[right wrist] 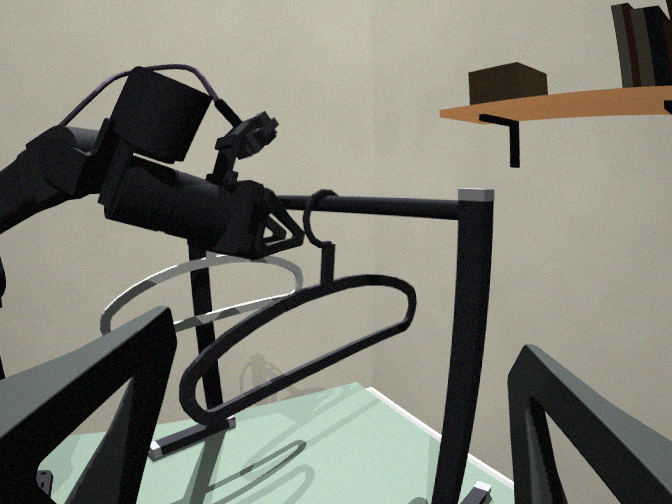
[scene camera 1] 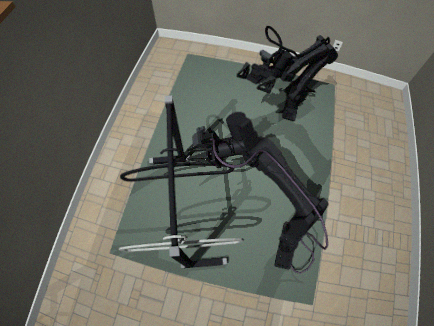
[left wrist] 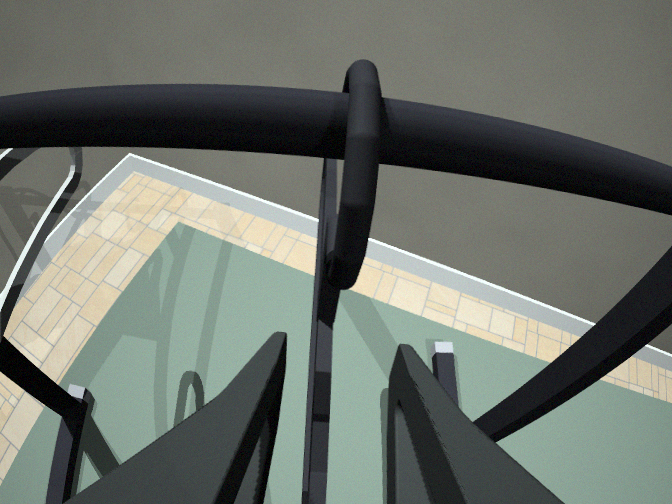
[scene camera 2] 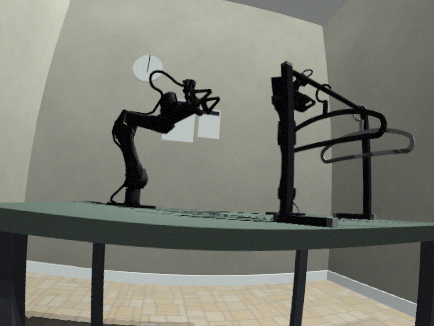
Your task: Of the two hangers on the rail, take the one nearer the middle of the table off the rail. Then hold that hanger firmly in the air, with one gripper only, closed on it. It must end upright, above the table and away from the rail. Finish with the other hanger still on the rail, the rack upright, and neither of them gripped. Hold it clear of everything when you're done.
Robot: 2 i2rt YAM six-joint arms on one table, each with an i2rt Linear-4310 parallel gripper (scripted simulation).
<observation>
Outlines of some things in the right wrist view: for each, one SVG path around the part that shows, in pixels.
My left gripper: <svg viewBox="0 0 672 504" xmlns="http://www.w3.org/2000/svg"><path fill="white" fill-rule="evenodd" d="M253 117L235 125L224 137L217 138L214 149L219 152L213 173L207 174L206 179L176 170L178 174L178 191L175 204L168 221L159 231L184 239L192 239L187 240L187 245L198 247L201 250L250 260L258 260L277 252L303 245L305 232L288 214L273 190L264 188L263 184L252 180L237 181L238 172L233 171L241 140L257 125ZM266 227L272 231L272 236L264 237ZM269 214L274 215L292 233L291 238L285 239L286 230L272 219Z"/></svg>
My right gripper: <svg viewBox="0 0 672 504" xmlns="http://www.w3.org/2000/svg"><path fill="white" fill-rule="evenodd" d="M525 344L507 379L515 504L568 504L556 468L545 413L551 417L621 504L672 504L672 441L610 403L537 346ZM169 307L158 306L77 350L0 380L0 504L57 504L37 484L36 476L40 463L129 379L128 386L108 431L64 504L136 504L177 348L177 337Z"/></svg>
A rack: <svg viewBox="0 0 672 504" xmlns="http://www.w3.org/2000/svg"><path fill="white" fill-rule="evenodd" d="M492 485L477 481L460 504L483 504L490 495ZM235 416L230 416L215 425L203 426L197 424L152 441L149 452L154 458L158 458L236 425ZM218 360L202 376L207 409L213 409L223 404ZM213 322L195 326L199 354L215 341ZM209 267L190 271L194 316L212 312ZM188 245L189 261L206 258L206 250ZM276 195L286 210L304 211L305 205L311 196ZM322 196L316 200L312 211L458 220L456 287L450 366L442 436L431 504L458 504L473 430L485 344L492 259L494 189L458 189L458 200Z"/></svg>
</observation>
